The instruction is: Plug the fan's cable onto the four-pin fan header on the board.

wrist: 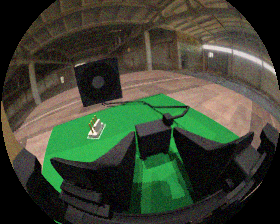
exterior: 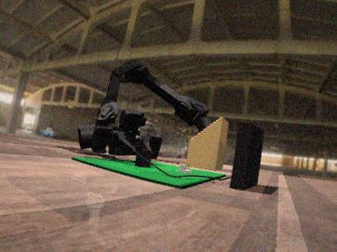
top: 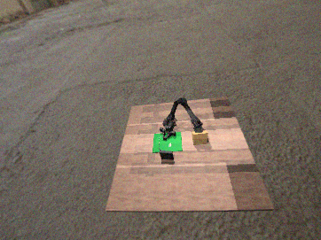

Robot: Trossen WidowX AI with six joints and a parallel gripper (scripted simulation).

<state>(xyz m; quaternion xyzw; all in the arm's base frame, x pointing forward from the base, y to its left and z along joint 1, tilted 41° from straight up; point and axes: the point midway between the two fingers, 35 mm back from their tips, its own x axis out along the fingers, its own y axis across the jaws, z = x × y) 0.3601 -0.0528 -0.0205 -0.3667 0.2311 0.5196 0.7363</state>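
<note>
The black plug lies 10 mm below my gripper tip. Also, from my gripper tip: green board: 50 mm below, 30 mm to the left, 30 mm behind; black fan: 210 mm to the left, 50 mm behind, 30 mm above.
</note>
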